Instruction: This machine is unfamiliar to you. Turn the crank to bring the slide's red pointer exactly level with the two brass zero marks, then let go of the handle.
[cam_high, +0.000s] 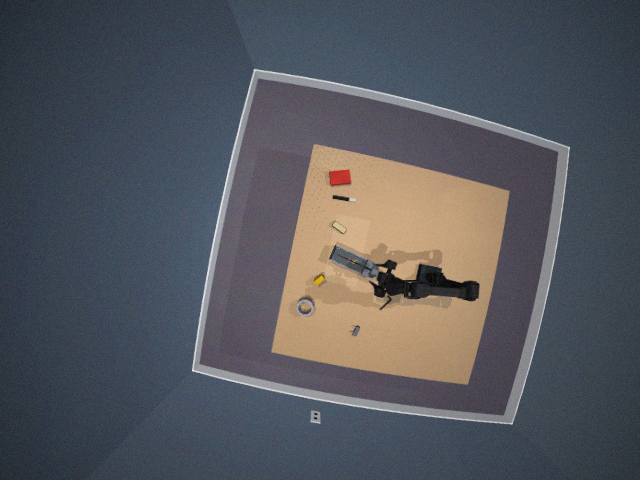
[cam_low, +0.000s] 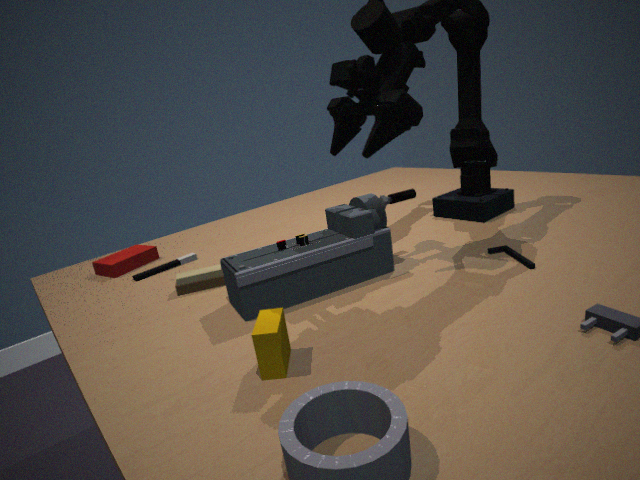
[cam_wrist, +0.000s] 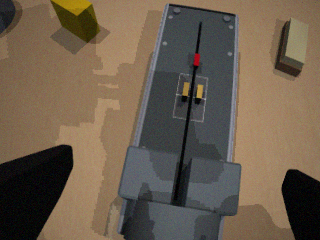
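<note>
My gripper tip is now 9 cm past the black crank handle, 2 cm to the right of it and 8 cm above it. Round my gripper tip: black hex key 20 cm behind, 14 cm to the left, 19 cm below; red pointer 13 cm ahead, 2 cm to the right, 12 cm below; yellow block 23 cm ahead, 16 cm to the left, 17 cm below.
</note>
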